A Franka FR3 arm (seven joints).
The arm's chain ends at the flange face. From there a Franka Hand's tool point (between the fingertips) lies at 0.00 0.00 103.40 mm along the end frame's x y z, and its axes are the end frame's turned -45 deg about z.
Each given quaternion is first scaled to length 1.
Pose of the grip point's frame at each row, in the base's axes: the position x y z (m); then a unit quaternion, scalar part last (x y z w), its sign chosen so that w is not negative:
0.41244 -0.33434 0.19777 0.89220 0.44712 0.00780 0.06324
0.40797 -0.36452 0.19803 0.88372 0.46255 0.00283 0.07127
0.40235 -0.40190 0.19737 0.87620 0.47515 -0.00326 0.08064
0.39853 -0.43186 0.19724 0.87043 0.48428 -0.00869 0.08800
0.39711 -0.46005 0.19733 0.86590 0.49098 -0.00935 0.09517
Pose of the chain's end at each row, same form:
0.40515 -0.32339 0.30033 0.99539 0.07165 0.03141 0.05544
0.40064 -0.35177 0.30038 0.99346 0.08916 0.02989 0.06476
0.39502 -0.38697 0.29942 0.99133 0.10367 0.02785 0.07575
0.39128 -0.41515 0.29902 0.98950 0.11432 0.02565 0.08463
0.38912 -0.44206 0.29884 0.98788 0.12224 0.02778 0.09150

